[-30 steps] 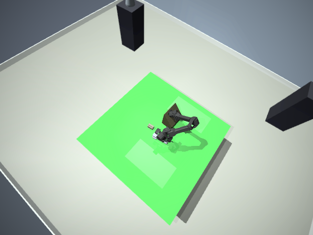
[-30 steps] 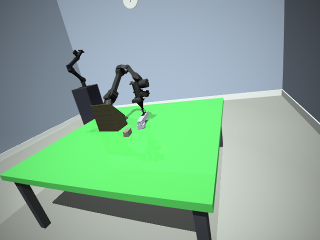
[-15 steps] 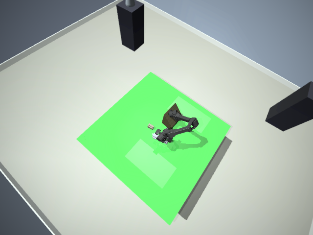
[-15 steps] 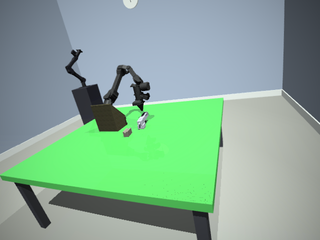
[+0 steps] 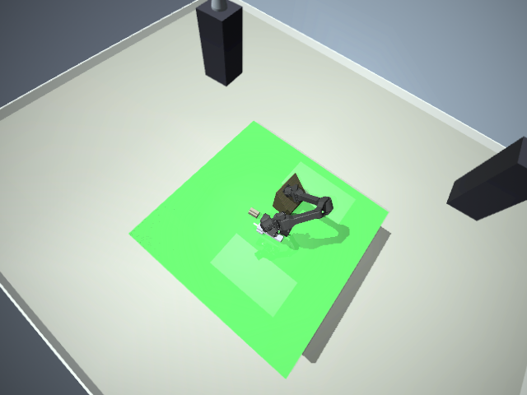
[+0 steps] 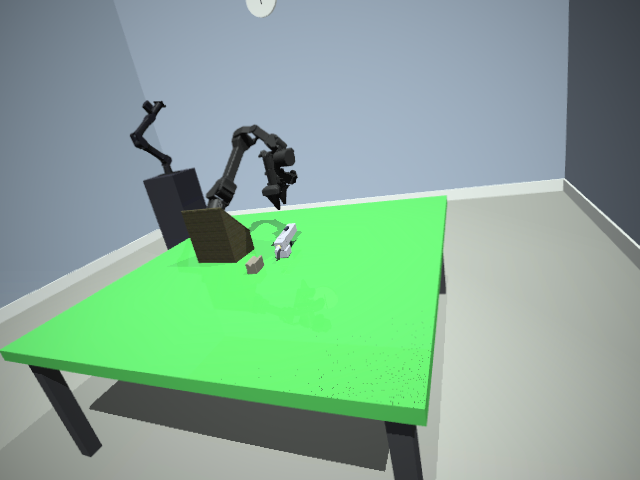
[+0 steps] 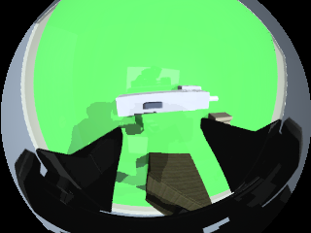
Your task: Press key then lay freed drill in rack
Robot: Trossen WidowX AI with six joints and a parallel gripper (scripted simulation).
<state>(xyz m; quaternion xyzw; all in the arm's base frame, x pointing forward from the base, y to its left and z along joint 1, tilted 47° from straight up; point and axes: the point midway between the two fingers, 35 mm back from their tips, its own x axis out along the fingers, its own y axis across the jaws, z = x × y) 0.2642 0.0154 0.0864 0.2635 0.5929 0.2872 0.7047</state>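
The yellow drill lies 120 mm below my gripper tip and 80 mm to the right of it. The rest, counted from my gripper tip: grey block: 130 mm below, 30 mm to the right; rack: 200 mm to the right, 150 mm below, 70 mm behind.
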